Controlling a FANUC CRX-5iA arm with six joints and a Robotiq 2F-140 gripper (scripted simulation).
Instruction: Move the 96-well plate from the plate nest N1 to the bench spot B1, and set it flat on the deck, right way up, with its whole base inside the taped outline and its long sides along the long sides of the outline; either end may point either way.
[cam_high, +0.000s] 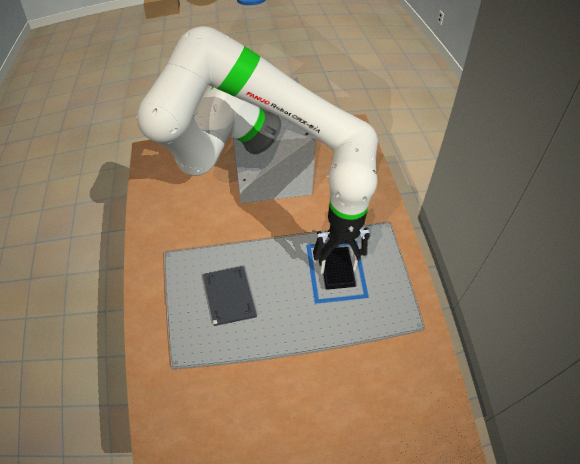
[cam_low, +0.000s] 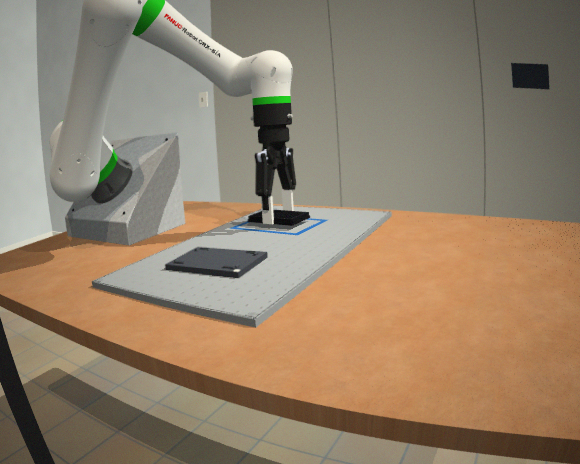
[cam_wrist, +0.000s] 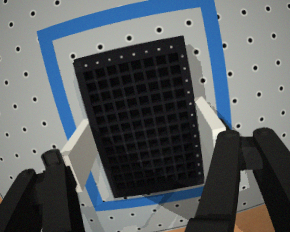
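Now: the black 96-well plate 2 cm below my hand. Round my hand: dark plate nest N1 (3 cm ahead, 31 cm to the right, 3 cm below).
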